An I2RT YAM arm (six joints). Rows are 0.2 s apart.
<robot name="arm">
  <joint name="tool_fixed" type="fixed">
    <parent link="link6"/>
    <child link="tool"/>
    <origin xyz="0 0 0" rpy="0 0 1.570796"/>
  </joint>
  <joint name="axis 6" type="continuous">
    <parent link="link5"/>
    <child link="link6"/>
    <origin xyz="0.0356 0 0.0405" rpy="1.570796 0 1.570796"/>
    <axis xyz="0 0 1"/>
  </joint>
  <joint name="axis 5" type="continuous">
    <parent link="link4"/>
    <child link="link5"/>
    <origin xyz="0.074 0.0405 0.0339" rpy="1.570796 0 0"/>
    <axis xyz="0 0 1"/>
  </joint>
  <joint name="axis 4" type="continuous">
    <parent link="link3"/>
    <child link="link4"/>
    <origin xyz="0.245 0.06 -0.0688" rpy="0 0 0"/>
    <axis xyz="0 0 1"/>
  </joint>
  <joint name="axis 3" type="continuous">
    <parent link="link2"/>
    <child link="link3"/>
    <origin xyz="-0.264 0 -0.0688" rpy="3.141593 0 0"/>
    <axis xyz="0 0 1"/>
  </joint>
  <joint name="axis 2" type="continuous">
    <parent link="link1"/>
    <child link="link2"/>
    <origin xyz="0.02 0.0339 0.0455" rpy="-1.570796 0 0"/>
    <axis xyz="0 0 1"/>
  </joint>
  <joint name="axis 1" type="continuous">
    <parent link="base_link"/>
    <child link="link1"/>
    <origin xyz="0 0 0.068" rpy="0 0 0"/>
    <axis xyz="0 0 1"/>
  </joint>
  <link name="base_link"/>
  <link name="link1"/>
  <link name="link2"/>
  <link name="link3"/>
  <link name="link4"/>
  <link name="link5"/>
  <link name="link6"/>
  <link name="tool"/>
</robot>
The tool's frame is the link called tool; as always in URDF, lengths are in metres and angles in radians. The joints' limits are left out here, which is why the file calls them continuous.
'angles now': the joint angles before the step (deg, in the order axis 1, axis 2, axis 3, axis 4, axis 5, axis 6). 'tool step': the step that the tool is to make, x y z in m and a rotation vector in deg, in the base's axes. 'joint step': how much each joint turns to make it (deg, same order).
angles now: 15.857 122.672 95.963 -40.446 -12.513 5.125
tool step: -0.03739 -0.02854 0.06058 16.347 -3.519 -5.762
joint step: -3.432 -15.344 -10.862 6.054 -12.131 9.617
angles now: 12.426 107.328 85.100 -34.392 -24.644 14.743
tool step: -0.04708 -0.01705 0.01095 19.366 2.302 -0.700
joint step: -2.427 -12.523 -15.693 11.562 -16.524 12.479
